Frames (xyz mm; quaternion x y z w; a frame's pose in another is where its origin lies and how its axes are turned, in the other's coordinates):
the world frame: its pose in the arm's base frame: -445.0 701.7 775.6 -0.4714 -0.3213 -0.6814 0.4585
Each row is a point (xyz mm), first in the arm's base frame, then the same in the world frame.
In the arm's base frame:
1: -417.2 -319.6 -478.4
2: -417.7 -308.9 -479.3
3: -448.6 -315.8 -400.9
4: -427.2 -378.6 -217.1
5: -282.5 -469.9 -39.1
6: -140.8 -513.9 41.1
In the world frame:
1: -850.1 399.8 -1316.8
2: -854.3 395.3 -1308.0
3: -774.4 369.7 -1297.3
4: -584.9 414.0 -1280.4
5: -408.2 583.3 -1247.4
6: -338.0 731.6 -1208.4

